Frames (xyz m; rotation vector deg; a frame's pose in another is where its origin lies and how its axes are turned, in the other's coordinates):
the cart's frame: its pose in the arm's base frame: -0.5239 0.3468 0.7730 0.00 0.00 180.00
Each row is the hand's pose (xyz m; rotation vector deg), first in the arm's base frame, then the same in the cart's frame.
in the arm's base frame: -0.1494 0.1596 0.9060 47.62 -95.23 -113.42
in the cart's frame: -0.3745 0.1872 0.1330 75.99 38.00 26.88
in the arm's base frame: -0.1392 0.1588 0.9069 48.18 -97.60 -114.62
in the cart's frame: -0.3847 0.1880 0.1339 77.01 38.02 24.17
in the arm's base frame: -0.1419 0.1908 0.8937 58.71 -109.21 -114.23
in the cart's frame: -0.3820 0.1560 0.1207 83.10 44.67 12.82
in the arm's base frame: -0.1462 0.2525 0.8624 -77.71 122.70 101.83
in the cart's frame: -0.3777 0.0943 0.0894 92.85 58.81 -3.07
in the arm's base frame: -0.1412 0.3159 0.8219 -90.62 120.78 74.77
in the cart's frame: -0.3827 0.0309 0.0489 101.43 76.10 -14.25
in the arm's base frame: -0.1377 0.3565 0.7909 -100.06 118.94 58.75
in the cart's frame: -0.3862 -0.0097 0.0179 105.41 88.68 -17.87
